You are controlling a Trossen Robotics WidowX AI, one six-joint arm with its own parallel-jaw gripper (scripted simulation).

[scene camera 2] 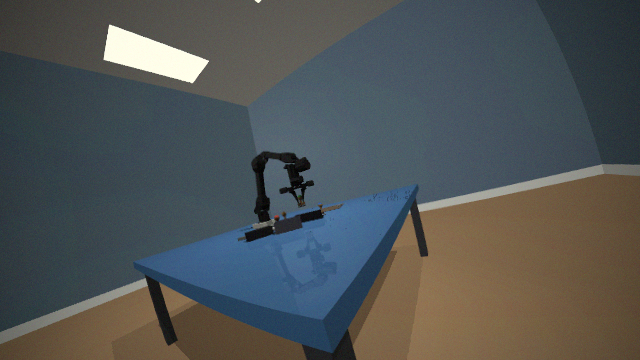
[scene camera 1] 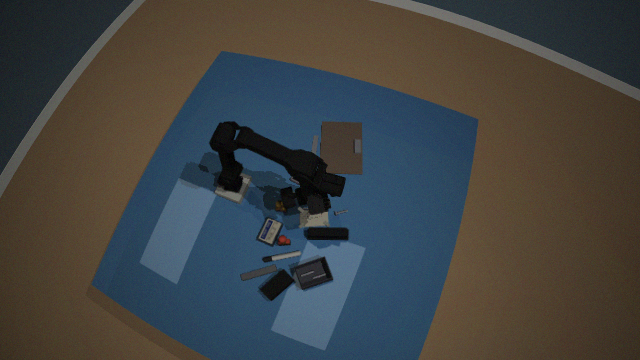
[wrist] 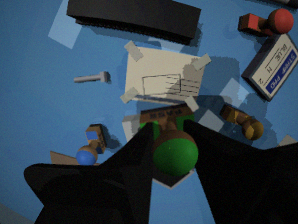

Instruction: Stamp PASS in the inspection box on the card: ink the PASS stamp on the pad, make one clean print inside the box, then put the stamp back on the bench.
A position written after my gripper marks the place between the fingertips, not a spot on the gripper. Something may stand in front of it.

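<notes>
My gripper shows here (scene camera 1: 312,201), and the wrist view catches the gripper too (wrist: 168,126). As for the things, there's a brown clipboard (scene camera 1: 341,142), and then I can see a card (wrist: 165,77) along with a blue-knob stamp (wrist: 87,155).
</notes>
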